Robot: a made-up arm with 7 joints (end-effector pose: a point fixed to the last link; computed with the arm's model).
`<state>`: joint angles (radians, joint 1 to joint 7).
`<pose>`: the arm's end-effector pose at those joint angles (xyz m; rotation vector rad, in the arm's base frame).
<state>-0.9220 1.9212 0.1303 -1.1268 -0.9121 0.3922 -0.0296</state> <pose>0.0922 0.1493 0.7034 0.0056 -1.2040 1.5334</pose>
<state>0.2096 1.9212 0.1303 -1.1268 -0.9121 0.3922 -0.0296</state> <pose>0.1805 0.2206 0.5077 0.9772 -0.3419 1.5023</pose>
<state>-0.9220 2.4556 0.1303 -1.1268 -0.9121 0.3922 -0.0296</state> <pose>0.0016 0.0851 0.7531 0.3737 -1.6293 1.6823</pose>
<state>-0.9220 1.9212 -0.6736 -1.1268 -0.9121 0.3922 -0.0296</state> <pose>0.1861 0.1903 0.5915 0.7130 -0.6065 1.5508</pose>
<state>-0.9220 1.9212 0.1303 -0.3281 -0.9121 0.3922 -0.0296</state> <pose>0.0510 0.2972 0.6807 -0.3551 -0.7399 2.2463</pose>
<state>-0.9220 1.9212 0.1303 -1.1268 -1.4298 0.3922 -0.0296</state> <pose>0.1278 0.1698 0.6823 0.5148 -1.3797 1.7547</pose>
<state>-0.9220 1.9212 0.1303 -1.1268 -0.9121 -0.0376 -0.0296</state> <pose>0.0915 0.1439 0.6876 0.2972 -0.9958 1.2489</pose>
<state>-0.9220 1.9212 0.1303 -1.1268 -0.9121 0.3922 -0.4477</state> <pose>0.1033 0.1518 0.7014 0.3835 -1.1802 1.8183</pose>
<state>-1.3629 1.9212 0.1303 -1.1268 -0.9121 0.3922 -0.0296</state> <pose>0.0066 0.1375 0.7358 -0.4119 -1.4910 1.4411</pose>
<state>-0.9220 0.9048 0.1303 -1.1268 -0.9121 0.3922 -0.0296</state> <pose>0.2560 0.1077 0.5560 -0.5647 -0.3899 1.1043</pose>
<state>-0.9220 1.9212 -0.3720 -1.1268 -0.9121 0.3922 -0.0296</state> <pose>0.1626 0.1720 0.6415 0.4568 -0.8403 1.5666</pose>
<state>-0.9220 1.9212 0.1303 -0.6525 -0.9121 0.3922 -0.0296</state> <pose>0.0740 0.2413 0.7031 -0.2036 -0.9530 1.9702</pose>
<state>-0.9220 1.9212 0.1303 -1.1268 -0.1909 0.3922 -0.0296</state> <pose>0.0355 0.1590 0.7306 -0.6156 -0.8963 1.1445</pose>
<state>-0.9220 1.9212 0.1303 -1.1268 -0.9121 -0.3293 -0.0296</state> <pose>0.0874 0.1419 0.6772 0.4757 -0.8463 1.0467</pose>
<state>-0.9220 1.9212 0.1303 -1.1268 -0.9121 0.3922 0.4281</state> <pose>0.0798 0.1519 0.7039 -0.3745 -1.1846 1.1919</pose>
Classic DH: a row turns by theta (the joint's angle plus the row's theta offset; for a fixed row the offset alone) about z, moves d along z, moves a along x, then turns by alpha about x. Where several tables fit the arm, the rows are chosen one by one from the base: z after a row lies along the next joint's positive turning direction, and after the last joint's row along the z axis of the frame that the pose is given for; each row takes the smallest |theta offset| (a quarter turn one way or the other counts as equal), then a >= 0, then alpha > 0; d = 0 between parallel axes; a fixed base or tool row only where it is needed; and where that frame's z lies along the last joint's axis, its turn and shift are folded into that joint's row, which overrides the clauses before.
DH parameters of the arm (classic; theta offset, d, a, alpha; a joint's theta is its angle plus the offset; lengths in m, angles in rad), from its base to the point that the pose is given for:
base (fixed): 0 0.4642 -0.0276 -1.2217
joint 1: 1.5708 -0.0072 0.0129 1.5708
joint 2: 1.2217 0.0189 -0.0064 -1.5708
joint 3: 1.5708 -0.1968 0.0029 1.5708
joint 4: 0 0.0063 0.035 -1.5708
joint 5: 0 -0.1674 -0.0269 1.5708
joint 6: 0 0.0441 -0.0262 -1.5708
joint 7: 0.306 -0.0066 -0.0179 1.766
tool (fixed): -0.8383 0.0217 0 0

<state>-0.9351 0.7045 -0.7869 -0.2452 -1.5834 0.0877 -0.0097</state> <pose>0.3037 0.0955 0.2791 1.1265 0.2468 0.9422</pose>
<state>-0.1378 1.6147 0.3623 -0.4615 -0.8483 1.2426 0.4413</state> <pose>0.0930 0.3440 0.5478 -0.4898 -1.1162 2.6216</pose>
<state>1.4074 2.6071 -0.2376 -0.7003 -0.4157 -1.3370 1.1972</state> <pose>0.1842 0.2478 0.4302 0.5467 2.1945 1.5551</pose>
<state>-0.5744 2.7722 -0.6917 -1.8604 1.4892 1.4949 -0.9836</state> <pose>0.1223 0.1600 0.7025 0.3125 1.1338 2.2114</pose>
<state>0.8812 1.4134 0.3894 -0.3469 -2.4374 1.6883 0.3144</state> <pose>-0.1387 0.3648 0.3611 2.2778 -0.9561 0.9376</pose>
